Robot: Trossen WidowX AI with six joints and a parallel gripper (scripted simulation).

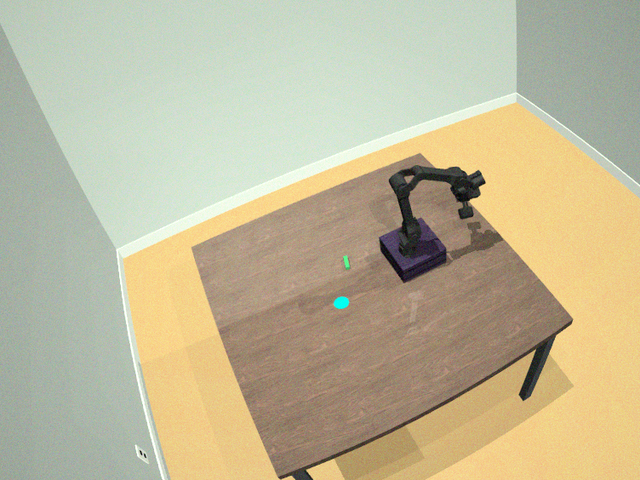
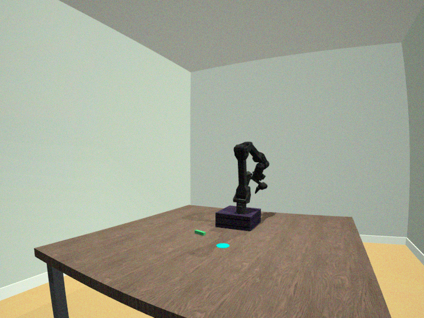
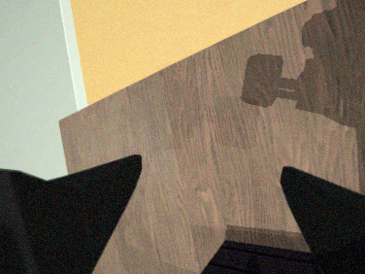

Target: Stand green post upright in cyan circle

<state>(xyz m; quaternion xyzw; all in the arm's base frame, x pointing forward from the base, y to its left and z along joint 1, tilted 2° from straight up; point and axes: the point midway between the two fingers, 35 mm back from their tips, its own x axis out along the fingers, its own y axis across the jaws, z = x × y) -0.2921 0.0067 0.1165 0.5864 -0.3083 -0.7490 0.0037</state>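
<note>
The green post is 510 mm ahead of my gripper tip, 160 mm to the right of it and 170 mm below it. Round my gripper tip: cyan circle (640 mm ahead, 180 mm below).
</note>
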